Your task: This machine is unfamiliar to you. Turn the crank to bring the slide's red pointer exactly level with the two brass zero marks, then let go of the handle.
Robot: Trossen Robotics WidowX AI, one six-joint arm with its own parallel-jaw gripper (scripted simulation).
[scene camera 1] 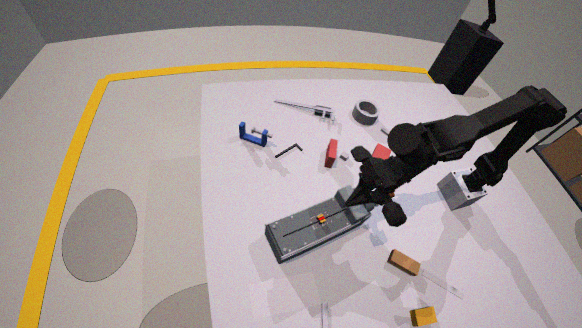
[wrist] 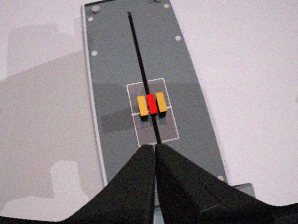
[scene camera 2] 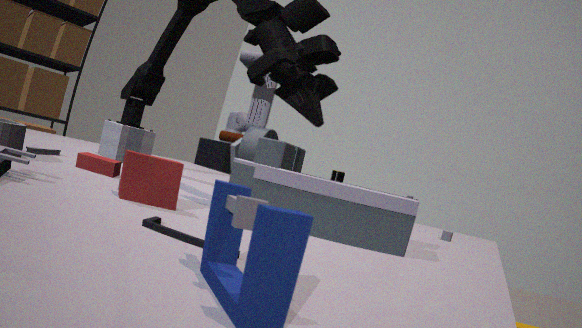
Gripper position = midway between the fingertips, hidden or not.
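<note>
Gripper [scene camera 2: 319, 125] [scene camera 1: 346, 204] [wrist: 153, 154]: shut, holding nothing. Grey slide machine [scene camera 2: 349, 214] [scene camera 1: 289, 236] [wrist: 126, 57] visible.
</note>
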